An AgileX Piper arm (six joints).
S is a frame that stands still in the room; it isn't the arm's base.
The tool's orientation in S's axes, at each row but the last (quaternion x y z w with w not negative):
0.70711, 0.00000, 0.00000, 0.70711
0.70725, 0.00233, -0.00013, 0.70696
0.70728, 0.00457, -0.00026, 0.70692
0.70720, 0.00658, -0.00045, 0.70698
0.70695, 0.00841, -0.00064, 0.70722
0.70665, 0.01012, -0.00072, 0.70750
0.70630, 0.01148, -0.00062, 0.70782
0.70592, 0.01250, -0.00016, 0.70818
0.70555, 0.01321, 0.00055, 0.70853
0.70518, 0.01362, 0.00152, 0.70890
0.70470, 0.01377, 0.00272, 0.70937
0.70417, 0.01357, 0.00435, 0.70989
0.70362, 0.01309, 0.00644, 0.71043
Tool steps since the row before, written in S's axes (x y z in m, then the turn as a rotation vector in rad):
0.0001, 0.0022, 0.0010, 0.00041, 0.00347, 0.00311
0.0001, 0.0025, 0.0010, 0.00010, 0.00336, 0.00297
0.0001, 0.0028, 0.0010, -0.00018, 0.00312, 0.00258
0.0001, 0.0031, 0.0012, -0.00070, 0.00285, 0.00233
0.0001, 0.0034, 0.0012, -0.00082, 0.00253, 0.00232
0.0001, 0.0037, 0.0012, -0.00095, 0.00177, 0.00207
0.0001, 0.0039, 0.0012, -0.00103, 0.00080, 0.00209
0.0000, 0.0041, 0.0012, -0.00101, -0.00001, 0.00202
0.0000, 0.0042, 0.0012, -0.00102, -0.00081, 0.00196
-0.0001, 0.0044, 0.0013, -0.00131, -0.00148, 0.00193
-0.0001, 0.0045, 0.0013, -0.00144, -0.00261, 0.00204
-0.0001, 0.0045, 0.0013, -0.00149, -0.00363, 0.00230
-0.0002, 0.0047, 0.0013, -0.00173, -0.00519, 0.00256
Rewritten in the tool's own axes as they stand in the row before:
0.0001, 0.0010, -0.0022, 0.00041, 0.00311, -0.00347
0.0001, 0.0010, -0.0025, 0.00010, 0.00297, -0.00336
0.0001, 0.0010, -0.0028, -0.00018, 0.00258, -0.00312
0.0001, 0.0012, -0.0031, -0.00070, 0.00232, -0.00286
0.0001, 0.0012, -0.0034, -0.00082, 0.00231, -0.00254
0.0001, 0.0012, -0.0037, -0.00096, 0.00206, -0.00178
0.0001, 0.0012, -0.0039, -0.00105, 0.00207, -0.00081
0.0000, 0.0012, -0.0041, -0.00105, 0.00200, 0.00000
0.0001, 0.0012, -0.0042, -0.00107, 0.00194, 0.00080
0.0000, 0.0013, -0.0044, -0.00137, 0.00190, 0.00146
0.0000, 0.0013, -0.0045, -0.00153, 0.00200, 0.00259
0.0000, 0.0013, -0.0045, -0.00161, 0.00225, 0.00361
-0.0001, 0.0013, -0.0047, -0.00190, 0.00249, 0.00516

